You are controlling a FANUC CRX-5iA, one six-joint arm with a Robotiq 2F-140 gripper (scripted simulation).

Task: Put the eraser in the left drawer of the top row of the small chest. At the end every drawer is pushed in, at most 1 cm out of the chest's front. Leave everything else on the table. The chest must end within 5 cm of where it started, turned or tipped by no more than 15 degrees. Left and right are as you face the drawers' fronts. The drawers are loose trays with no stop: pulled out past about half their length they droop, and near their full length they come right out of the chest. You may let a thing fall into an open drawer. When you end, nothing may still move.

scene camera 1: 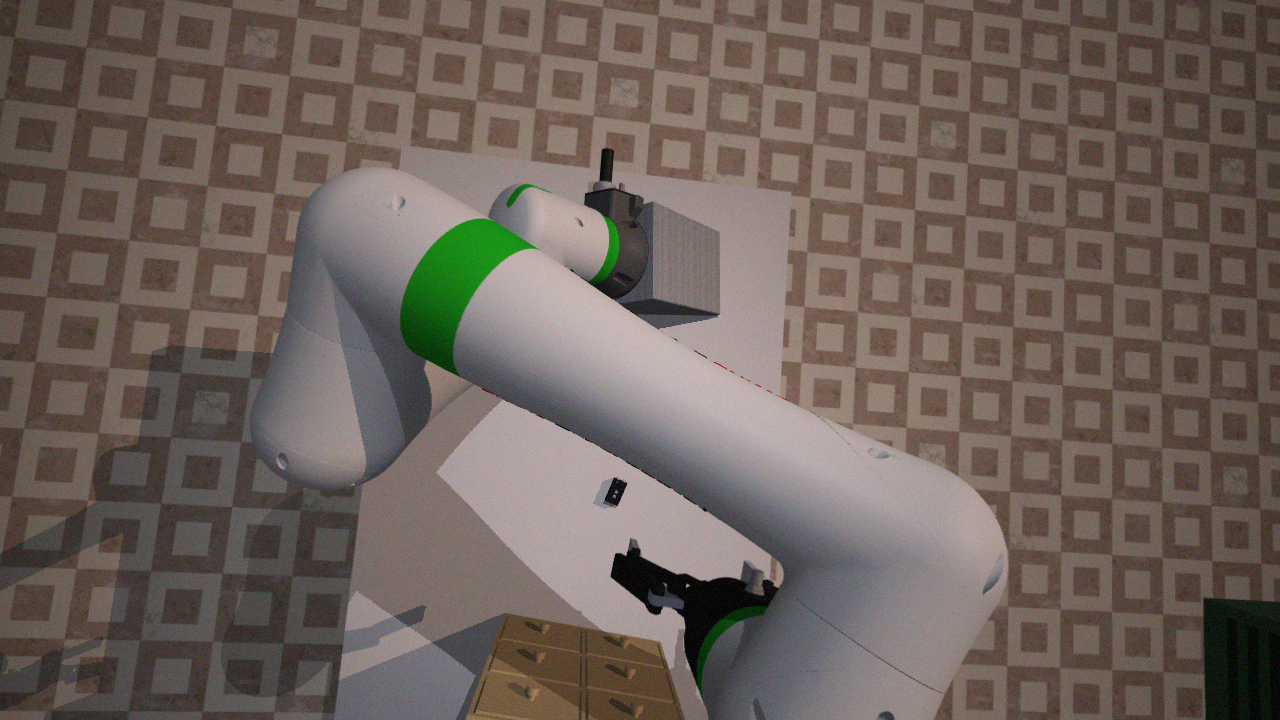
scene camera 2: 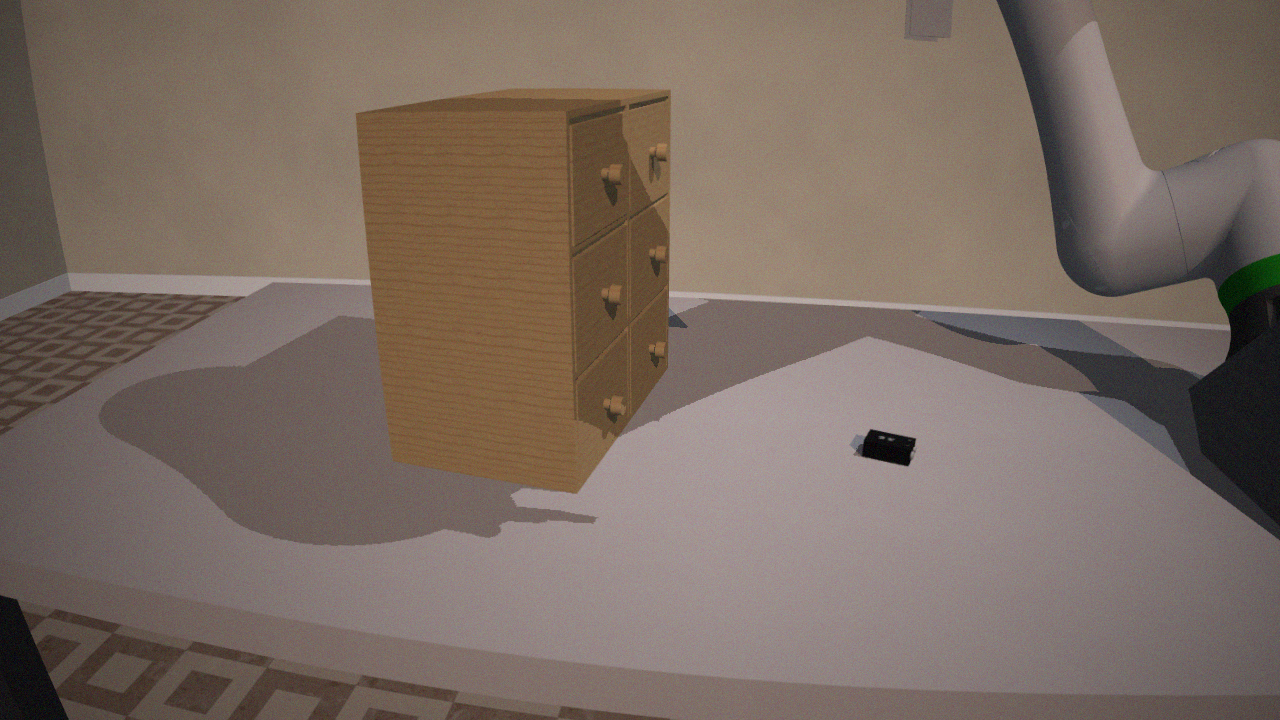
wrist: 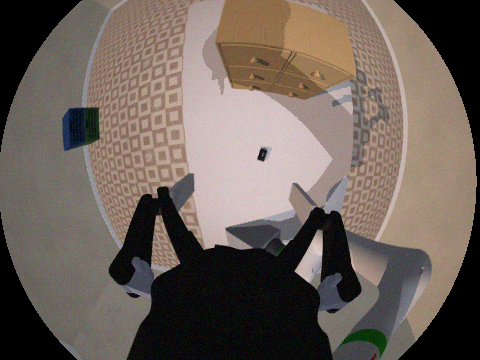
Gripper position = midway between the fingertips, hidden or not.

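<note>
The gripper (scene camera 1: 688,560) (wrist: 242,187) is visible in the scene, as is a small wooden chest (scene camera 2: 467,200). A small black block (scene camera 2: 878,445) can be seen too. There is a drawer (scene camera 2: 648,348), as well as a drawer (scene camera 1: 623,648) and a further drawer (scene camera 2: 649,253).
</note>
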